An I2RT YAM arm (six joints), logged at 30 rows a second.
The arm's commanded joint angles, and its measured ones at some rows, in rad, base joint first. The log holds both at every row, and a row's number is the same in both.
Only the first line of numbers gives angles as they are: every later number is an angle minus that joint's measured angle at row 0.
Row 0, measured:
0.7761, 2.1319, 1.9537, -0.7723, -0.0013, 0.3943
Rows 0 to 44, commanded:
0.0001, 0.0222, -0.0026, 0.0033, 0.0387, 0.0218
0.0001, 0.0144, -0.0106, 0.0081, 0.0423, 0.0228
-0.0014, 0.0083, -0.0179, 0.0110, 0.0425, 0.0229
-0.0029, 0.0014, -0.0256, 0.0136, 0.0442, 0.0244
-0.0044, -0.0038, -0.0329, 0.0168, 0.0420, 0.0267
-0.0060, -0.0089, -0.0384, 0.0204, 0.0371, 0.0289
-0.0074, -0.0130, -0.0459, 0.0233, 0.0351, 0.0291
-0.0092, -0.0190, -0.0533, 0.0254, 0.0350, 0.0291
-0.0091, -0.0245, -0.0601, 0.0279, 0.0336, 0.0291
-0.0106, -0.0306, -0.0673, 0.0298, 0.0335, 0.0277
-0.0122, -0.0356, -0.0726, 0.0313, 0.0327, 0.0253
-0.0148, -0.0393, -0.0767, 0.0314, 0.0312, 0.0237
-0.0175, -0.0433, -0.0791, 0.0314, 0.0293, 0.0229
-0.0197, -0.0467, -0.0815, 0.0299, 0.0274, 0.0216
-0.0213, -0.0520, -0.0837, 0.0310, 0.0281, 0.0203
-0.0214, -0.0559, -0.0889, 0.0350, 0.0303, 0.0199
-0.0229, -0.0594, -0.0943, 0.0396, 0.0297, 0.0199
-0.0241, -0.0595, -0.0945, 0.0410, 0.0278, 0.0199
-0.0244, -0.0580, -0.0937, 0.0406, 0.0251, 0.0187
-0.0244, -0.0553, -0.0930, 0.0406, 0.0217, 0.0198
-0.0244, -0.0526, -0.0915, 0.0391, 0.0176, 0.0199
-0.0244, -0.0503, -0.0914, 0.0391, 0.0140, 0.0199
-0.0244, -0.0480, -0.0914, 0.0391, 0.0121, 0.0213
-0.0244, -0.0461, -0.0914, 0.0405, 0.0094, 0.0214
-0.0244, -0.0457, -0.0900, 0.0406, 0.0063, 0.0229
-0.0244, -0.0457, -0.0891, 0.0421, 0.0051, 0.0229
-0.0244, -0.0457, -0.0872, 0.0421, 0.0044, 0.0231
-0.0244, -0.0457, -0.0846, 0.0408, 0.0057, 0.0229
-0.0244, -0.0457, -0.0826, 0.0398, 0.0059, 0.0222
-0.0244, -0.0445, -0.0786, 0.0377, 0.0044, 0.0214
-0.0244, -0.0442, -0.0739, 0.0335, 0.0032, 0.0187
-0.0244, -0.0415, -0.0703, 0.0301, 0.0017, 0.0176
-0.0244, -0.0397, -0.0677, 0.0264, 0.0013, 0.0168
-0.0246, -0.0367, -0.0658, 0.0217, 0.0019, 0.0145
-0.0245, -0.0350, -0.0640, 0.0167, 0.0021, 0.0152
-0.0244, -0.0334, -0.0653, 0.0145, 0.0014, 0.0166
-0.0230, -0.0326, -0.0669, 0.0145, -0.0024, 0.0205
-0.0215, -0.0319, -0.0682, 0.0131, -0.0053, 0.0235
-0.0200, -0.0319, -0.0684, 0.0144, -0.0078, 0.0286
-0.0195, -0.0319, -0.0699, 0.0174, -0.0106, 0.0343
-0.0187, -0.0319, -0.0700, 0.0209, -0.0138, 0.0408
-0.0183, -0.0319, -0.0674, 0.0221, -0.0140, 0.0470
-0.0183, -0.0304, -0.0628, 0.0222, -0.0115, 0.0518
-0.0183, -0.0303, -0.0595, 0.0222, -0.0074, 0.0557
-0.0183, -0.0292, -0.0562, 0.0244, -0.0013, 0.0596
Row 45, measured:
-0.0206, -0.0031, -0.0828, 0.0362, -0.0016, 0.0324
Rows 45 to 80, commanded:
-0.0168, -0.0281, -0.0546, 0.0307, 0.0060, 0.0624
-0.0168, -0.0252, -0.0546, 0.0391, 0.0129, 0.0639
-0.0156, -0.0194, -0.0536, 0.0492, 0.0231, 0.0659
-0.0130, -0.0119, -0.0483, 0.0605, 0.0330, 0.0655
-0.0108, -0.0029, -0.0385, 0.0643, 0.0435, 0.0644
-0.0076, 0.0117, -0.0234, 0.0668, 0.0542, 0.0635
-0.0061, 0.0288, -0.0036, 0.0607, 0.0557, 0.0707
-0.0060, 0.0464, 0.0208, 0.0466, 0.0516, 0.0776
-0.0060, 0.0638, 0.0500, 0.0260, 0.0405, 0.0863
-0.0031, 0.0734, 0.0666, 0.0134, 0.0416, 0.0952
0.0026, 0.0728, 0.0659, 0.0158, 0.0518, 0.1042
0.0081, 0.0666, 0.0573, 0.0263, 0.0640, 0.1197
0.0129, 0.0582, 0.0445, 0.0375, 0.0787, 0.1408
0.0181, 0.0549, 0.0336, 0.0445, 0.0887, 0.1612
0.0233, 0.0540, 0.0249, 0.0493, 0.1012, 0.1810
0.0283, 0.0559, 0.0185, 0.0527, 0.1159, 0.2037
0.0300, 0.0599, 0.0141, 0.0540, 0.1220, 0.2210
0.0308, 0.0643, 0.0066, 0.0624, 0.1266, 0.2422
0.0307, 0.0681, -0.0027, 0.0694, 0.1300, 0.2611
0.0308, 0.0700, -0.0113, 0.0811, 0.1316, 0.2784
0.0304, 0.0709, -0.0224, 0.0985, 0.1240, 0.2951
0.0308, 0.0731, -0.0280, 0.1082, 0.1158, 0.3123
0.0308, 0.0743, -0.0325, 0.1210, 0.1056, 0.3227
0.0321, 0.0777, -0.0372, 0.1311, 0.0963, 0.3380
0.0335, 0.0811, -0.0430, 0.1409, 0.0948, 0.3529
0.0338, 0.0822, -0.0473, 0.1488, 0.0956, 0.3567
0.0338, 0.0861, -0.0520, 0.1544, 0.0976, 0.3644
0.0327, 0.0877, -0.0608, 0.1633, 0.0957, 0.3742
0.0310, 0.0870, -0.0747, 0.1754, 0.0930, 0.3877
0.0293, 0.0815, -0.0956, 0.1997, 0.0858, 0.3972
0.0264, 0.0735, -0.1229, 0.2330, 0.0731, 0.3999
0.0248, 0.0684, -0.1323, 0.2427, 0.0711, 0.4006
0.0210, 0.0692, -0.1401, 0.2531, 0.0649, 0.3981
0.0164, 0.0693, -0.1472, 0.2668, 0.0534, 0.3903
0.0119, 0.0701, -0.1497, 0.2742, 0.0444, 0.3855
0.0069, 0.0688, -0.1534, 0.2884, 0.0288, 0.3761
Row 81, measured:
0.0210, 0.0355, -0.1461, 0.2274, 0.0625, 0.3711
